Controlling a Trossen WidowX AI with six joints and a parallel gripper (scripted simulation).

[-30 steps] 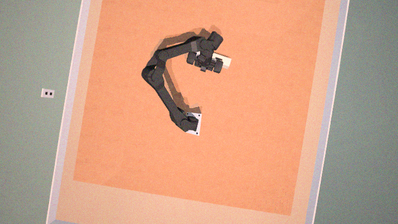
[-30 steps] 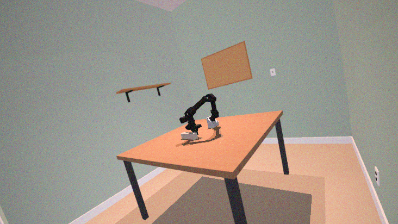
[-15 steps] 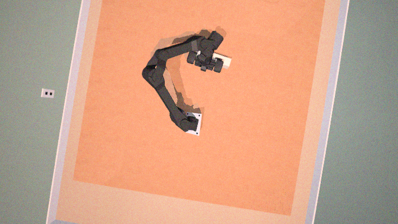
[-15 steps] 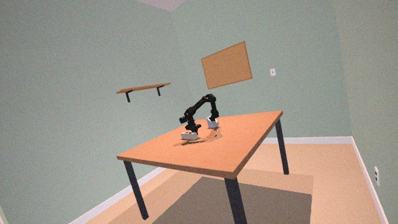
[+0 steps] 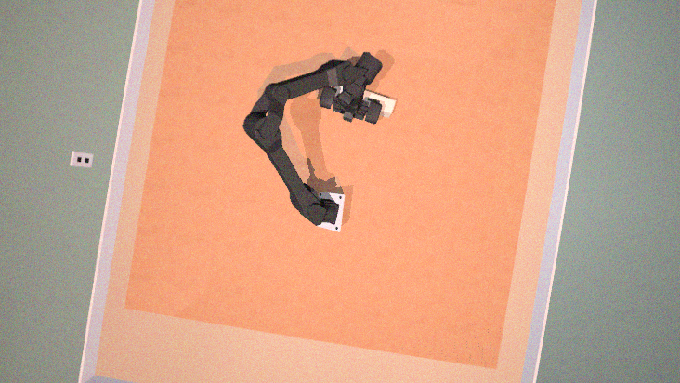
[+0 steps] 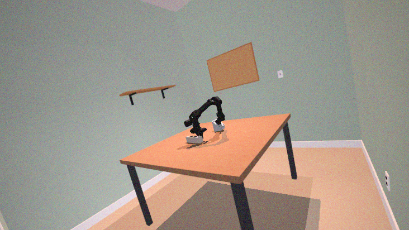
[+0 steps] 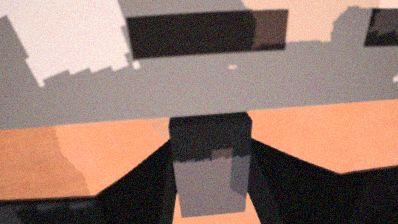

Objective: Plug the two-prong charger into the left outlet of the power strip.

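The black two-prong charger lies 2 cm ahead of my gripper tip and 1 cm above it.
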